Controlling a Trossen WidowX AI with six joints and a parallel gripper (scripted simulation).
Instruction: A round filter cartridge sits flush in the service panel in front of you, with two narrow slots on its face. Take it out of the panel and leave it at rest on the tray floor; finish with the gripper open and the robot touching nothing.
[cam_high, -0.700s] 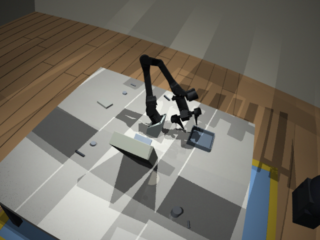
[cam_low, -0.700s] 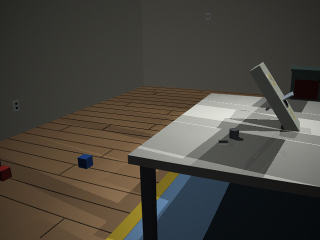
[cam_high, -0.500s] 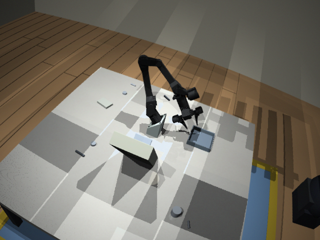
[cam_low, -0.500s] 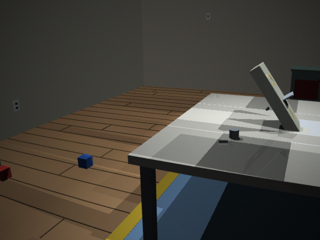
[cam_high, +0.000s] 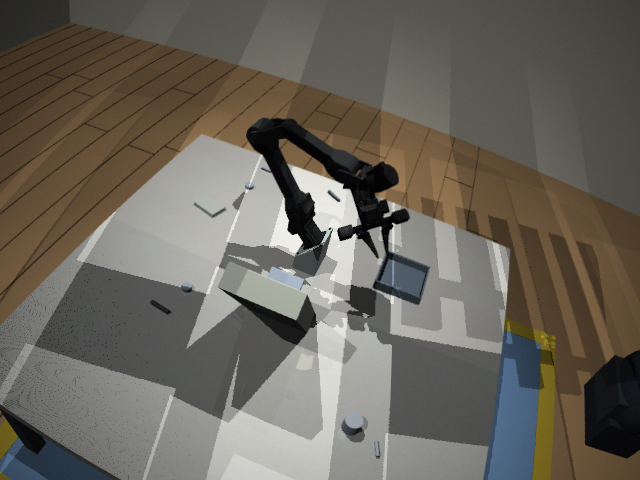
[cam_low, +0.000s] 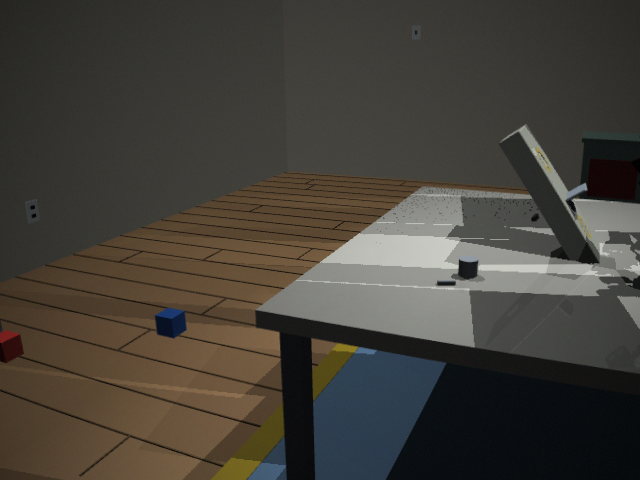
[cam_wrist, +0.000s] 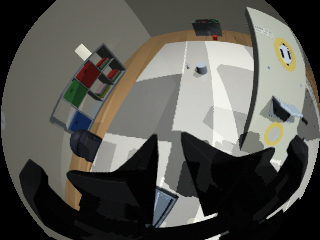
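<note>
Now: gripper tip 240 mm short of the round filter cartridge, 210 mm to the left of it and 10 mm above it. From my gripper tip the other things lie so: grey service panel (210 mm to the right, 190 mm ahead, 80 mm below); then blue-grey tray (220 mm below, 190 mm behind, 90 mm to the left).
</note>
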